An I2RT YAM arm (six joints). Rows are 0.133 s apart.
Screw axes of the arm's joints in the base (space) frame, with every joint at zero. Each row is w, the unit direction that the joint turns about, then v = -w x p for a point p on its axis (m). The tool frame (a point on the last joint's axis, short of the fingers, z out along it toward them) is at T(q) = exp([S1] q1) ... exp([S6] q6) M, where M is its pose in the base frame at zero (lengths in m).
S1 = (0, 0, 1, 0, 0, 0)
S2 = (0, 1, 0, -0.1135, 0, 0.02)
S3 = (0, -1, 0, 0.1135, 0, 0.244)
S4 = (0, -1, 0, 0.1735, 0, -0.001)
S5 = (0, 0, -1, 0, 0.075, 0)
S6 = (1, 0, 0, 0, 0.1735, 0)
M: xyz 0.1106 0 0.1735 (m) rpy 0 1.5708 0 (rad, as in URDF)
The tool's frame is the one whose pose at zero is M.
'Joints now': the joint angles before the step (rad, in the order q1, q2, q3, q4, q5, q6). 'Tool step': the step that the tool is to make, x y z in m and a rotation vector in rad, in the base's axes. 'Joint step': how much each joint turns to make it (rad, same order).
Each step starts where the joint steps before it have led.
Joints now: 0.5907 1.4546 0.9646 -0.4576 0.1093 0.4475
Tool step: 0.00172 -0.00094 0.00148 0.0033 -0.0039 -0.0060
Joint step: -0.0059 0.0008 0.0054 0.0004 -0.0004 0.0004
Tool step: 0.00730 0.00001 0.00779 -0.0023 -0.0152 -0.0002
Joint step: -0.0131 0.0132 0.0398 -0.0134 0.0006 -0.0166
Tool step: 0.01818 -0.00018 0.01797 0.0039 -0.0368 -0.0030
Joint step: -0.0317 0.0360 0.0954 -0.0226 -0.0049 -0.0328
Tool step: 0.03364 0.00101 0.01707 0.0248 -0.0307 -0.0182
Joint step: -0.0495 0.0934 0.1485 -0.0144 -0.0251 -0.0199
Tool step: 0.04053 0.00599 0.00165 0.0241 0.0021 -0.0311
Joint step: -0.0374 0.1438 0.1630 -0.0109 -0.0210 0.0101
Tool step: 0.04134 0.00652 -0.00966 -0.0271 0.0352 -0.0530
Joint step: -0.0265 0.1710 0.1905 -0.0638 0.0244 0.0141
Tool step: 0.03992 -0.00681 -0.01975 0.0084 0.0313 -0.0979
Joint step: -0.0479 0.1533 0.1481 -0.0250 0.0153 0.0519
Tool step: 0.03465 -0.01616 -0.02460 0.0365 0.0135 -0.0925
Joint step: -0.0574 0.1259 0.0995 0.0214 -0.0097 0.0517
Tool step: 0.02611 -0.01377 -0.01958 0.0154 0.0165 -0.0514
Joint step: -0.0424 0.1078 0.1040 -0.0090 -0.0103 0.0190
